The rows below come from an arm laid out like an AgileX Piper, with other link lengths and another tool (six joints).
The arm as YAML. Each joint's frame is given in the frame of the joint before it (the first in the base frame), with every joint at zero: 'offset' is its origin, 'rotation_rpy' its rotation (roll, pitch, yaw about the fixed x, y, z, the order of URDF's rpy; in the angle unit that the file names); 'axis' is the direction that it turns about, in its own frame. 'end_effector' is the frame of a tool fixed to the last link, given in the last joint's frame.
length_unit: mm
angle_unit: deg
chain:
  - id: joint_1
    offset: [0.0, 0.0, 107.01]
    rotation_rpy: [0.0, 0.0, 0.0]
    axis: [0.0, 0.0, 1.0]
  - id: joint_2
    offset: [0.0, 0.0, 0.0]
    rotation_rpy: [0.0, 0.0, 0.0]
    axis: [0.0, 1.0, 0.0]
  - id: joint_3
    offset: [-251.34, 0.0, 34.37]
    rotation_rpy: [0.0, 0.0, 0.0]
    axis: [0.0, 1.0, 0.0]
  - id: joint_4
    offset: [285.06, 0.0, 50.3]
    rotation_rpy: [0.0, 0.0, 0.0]
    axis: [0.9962, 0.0, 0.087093]
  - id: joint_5
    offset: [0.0, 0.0, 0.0]
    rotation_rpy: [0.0, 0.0, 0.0]
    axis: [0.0, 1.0, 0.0]
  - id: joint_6
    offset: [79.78, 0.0, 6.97]
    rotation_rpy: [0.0, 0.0, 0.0]
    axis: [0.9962, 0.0, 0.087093]
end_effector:
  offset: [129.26, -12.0, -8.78]
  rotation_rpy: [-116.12, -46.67, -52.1]
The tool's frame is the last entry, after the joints.
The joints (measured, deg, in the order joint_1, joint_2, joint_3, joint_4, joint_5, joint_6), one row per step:
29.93, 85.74, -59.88, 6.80, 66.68, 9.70
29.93, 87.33, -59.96, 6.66, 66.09, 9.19
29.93, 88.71, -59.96, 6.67, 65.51, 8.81
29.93, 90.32, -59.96, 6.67, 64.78, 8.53
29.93, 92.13, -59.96, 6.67, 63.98, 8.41
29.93, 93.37, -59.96, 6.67, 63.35, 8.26
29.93, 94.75, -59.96, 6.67, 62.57, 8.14
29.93, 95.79, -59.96, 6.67, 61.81, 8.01
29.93, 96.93, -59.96, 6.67, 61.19, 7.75
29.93, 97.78, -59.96, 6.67, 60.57, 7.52
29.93, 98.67, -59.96, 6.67, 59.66, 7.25
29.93, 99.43, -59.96, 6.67, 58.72, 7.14
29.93, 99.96, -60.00, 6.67, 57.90, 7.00
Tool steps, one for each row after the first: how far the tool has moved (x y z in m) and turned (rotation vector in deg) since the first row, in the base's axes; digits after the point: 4 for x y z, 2 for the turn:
0.0017, 0.0001, -0.0077, -0.59, 0.67, 0.49
0.0027, 0.0005, -0.0147, -0.99, 1.32, 0.81
0.0039, 0.0009, -0.0230, -1.44, 2.04, 1.01
0.0048, 0.0012, -0.0323, -1.97, 2.89, 1.05
0.0055, 0.0015, -0.0388, -2.29, 3.40, 1.13
0.0065, 0.0018, -0.0462, -2.62, 3.89, 1.17
0.0076, 0.0023, -0.0518, -2.79, 4.11, 1.22
0.0082, 0.0024, -0.0580, -3.06, 4.53, 1.42
0.0090, 0.0027, -0.0626, -3.20, 4.69, 1.59
0.0107, 0.0033, -0.0677, -3.22, 4.63, 1.77
0.0125, 0.0041, -0.0722, -3.18, 4.44, 1.78
0.0145, 0.0051, -0.0752, -3.06, 4.12, 1.84

